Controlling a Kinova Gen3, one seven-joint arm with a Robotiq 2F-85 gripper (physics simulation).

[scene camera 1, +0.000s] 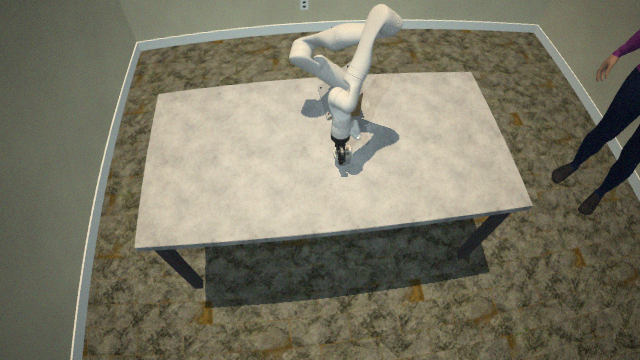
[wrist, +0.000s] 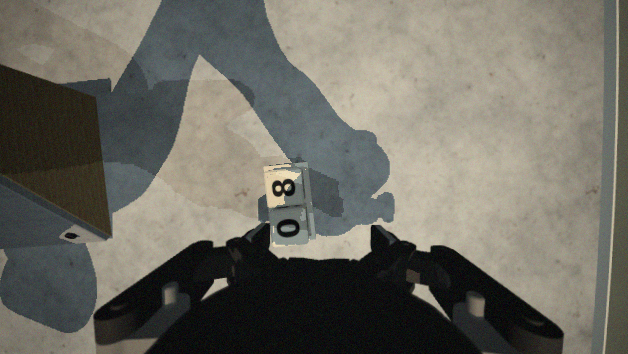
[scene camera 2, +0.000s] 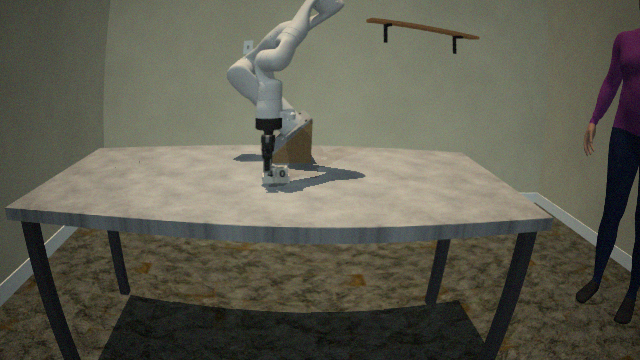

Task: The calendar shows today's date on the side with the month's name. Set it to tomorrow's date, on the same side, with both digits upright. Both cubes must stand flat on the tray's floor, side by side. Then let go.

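Places are measured from the arm's base along level axes (x right, y ahead, z up), in metres.
Pixels of known places: gripper, fingertip midpoint: (scene camera 1: 338, 155) (wrist: 319, 235) (scene camera 2: 267, 168); arm's base at its link origin: (scene camera 1: 344, 83) (scene camera 2: 292, 126).
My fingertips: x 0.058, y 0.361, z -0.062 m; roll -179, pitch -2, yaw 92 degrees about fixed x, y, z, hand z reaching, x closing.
Ahead of a thing's pixels: the offset from my fingertips to its top centre. Level surfaces: height alone.
Two white number cubes stand side by side in a small pale tray (scene camera 2: 276, 183) (wrist: 310, 220). In scene camera 2, the left cube @(dx -0.005, dy -0.027, dz -0.001 m) (scene camera 2: 270, 174) shows a 4 and the right cube @(dx -0.039, dy -0.032, dz -0.001 m) (scene camera 2: 282, 173) shows a 0, both upright. From above, the left cube (wrist: 289, 227) has a 0 on top and the right cube (wrist: 284, 187) an 8. No month's name can be read. My gripper (scene camera 1: 342, 161) (scene camera 2: 268, 169) (wrist: 319, 235) points down, open and empty, at the left cube. In the wrist view one fingertip is close by that cube's back edge; the fingertip heights are unclear.
The tray stands on the pale table @(dz -0.043 m) (scene camera 1: 225, 165) (scene camera 2: 175, 200) (wrist: 475, 125). The arm's wedge-shaped wooden base (scene camera 2: 298, 145) (wrist: 55, 150) stands behind it. The arm's shadow falls over and beside the cubes. A person (scene camera 1: 610, 125) (scene camera 2: 625, 100) stands off the right side.
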